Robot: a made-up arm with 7 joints. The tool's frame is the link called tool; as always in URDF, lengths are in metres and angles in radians. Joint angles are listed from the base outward.
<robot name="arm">
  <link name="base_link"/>
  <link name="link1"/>
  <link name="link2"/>
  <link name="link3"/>
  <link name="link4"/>
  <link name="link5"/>
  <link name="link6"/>
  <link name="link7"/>
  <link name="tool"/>
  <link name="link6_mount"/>
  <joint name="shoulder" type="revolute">
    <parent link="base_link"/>
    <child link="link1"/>
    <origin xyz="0 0 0.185"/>
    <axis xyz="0 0 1"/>
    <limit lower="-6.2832" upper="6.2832"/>
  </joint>
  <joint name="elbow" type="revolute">
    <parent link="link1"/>
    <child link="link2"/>
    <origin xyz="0 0 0"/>
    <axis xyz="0 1 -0.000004"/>
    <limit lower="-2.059" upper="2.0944"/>
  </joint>
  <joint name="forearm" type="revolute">
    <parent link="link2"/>
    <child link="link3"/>
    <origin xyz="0 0 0.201"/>
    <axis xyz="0 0 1"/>
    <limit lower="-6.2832" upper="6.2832"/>
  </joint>
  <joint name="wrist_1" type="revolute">
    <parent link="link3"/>
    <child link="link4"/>
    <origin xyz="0.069 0 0"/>
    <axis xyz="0 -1 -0.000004"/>
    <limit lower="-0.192" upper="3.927"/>
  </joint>
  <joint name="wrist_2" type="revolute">
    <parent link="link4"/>
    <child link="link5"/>
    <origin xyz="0.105 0 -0.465"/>
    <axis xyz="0 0.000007 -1"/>
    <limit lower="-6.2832" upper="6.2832"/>
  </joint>
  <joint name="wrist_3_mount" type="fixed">
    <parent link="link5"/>
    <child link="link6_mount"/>
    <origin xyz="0 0 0"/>
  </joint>
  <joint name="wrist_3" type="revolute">
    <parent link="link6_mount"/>
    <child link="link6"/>
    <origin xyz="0 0 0"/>
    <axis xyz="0 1 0.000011"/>
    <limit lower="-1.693" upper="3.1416"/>
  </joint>
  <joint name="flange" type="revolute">
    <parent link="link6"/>
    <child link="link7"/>
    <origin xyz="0.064 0 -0.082"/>
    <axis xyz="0 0.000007 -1"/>
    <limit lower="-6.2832" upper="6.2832"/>
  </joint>
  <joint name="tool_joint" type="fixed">
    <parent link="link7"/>
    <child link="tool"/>
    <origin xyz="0 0 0" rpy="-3.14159 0 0"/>
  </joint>
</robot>
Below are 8 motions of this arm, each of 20 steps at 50 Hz.
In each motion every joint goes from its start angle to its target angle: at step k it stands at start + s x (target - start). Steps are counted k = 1, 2, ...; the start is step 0. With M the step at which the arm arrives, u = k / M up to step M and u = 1 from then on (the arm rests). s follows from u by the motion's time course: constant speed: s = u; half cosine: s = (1 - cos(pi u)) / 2; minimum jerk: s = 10 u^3 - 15 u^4 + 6 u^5.
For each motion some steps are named. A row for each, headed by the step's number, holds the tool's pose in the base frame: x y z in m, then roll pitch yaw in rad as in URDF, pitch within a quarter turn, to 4 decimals.
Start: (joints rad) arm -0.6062 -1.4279 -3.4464 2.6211 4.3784 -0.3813 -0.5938
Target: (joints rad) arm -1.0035 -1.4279 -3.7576 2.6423 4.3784 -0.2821 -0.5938
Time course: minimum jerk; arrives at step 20
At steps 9, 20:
9: -0.4981 0.5260 0.0176 2.6776 0.9470 -1.2570
20: -0.3231 0.6581 0.0348 3.0012 1.0730 -1.2737

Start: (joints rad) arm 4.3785 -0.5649 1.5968 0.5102 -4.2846 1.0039 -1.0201
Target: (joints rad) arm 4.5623 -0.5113 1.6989 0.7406 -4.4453 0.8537 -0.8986
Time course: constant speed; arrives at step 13
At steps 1, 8, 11, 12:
1: 0.4055 -0.2196 -0.0309 -2.3434 -0.2672 -0.8887
8: 0.4791 -0.1404 -0.0050 -2.3764 -0.2957 -0.7002
11: 0.5055 -0.1009 0.0081 -2.3884 -0.3131 -0.6224
12: 0.5135 -0.0871 0.0128 -2.3921 -0.3196 -0.5969

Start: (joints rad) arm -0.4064 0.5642 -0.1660 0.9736 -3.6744 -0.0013 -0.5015
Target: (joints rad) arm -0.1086 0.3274 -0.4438 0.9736 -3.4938 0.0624 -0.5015
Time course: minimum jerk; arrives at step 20
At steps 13, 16, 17, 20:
13: 0.3953 -0.3003 -0.0658 -2.5299 0.2862 -2.6332
16: 0.4082 -0.3018 -0.0438 -2.4881 0.3349 -2.6352
17: 0.4104 -0.3019 -0.0399 -2.4810 0.3440 -2.6355
20: 0.4122 -0.3020 -0.0366 -2.4750 0.3517 -2.6356

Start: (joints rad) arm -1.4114 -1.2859 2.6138 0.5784 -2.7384 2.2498 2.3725
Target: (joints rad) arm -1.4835 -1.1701 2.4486 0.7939 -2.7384 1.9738 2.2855
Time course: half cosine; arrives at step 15
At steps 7, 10, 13, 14, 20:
7: 0.3151 0.1327 -0.2151 1.3107 -0.0258 2.8101
10: 0.3457 0.1639 -0.2027 1.2671 -0.0035 2.7464
13: 0.3673 0.1841 -0.1910 1.2376 0.0092 2.7025
14: 0.3707 0.1871 -0.1890 1.2330 0.0111 2.6956
20: 0.3719 0.1881 -0.1883 1.2315 0.0117 2.6932

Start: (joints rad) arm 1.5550 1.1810 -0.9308 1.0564 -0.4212 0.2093 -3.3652
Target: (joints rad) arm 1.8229 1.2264 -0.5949 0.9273 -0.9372 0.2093 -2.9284
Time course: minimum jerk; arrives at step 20
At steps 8, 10, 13, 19, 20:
8: 0.4232 0.2168 -0.2130 -2.4631 -0.6231 -1.5162
10: 0.3793 0.2246 -0.2426 -2.5298 -0.6550 -1.4017
13: 0.3142 0.2260 -0.2802 -2.6354 -0.6914 -1.2242
19: 0.2572 0.2175 -0.3077 -2.7362 -0.7124 -1.0580
20: 0.2569 0.2174 -0.3078 -2.7367 -0.7125 -1.0572

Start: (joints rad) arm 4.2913 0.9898 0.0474 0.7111 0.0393 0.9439 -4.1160
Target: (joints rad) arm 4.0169 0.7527 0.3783 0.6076 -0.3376 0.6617 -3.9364
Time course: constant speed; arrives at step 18
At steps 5, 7, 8, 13, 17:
5: -0.0105 -0.1596 -0.3158 2.0986 -0.4451 2.4820
7: -0.0046 -0.1747 -0.3106 2.1503 -0.4118 2.4804
8: -0.0019 -0.1822 -0.3077 2.1766 -0.3951 2.4797
13: 0.0096 -0.2196 -0.2909 2.3112 -0.3119 2.4784
17: 0.0164 -0.2485 -0.2748 2.4214 -0.2460 2.4814

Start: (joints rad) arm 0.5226 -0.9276 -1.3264 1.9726 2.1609 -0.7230 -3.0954
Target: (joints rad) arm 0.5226 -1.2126 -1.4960 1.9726 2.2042 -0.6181 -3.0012
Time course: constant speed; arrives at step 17
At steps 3, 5, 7, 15, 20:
3: -0.0495 -0.6104 0.4476 -2.6926 -1.2245 -1.6913
5: -0.0606 -0.6185 0.4281 -2.5960 -1.1936 -1.7955
7: -0.0711 -0.6261 0.4079 -2.5159 -1.1594 -1.8832
15: -0.1056 -0.6500 0.3214 -2.3126 -1.0034 -2.1193
20: -0.1123 -0.6543 0.2985 -2.2813 -0.9615 -2.1592

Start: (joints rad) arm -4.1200 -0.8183 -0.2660 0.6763 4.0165 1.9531 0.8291
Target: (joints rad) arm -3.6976 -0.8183 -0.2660 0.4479 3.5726 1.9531 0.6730
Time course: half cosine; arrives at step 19
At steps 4, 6, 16, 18, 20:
4: -0.0641 0.4297 0.4679 0.7826 -0.7403 2.2642
6: -0.0927 0.4262 0.4585 0.7349 -0.6888 2.3485
16: -0.2525 0.3627 0.3973 0.5080 -0.3820 2.7899
18: -0.2633 0.3551 0.3923 0.4933 -0.3591 2.8205
20: -0.2647 0.3541 0.3916 0.4915 -0.3562 2.8244

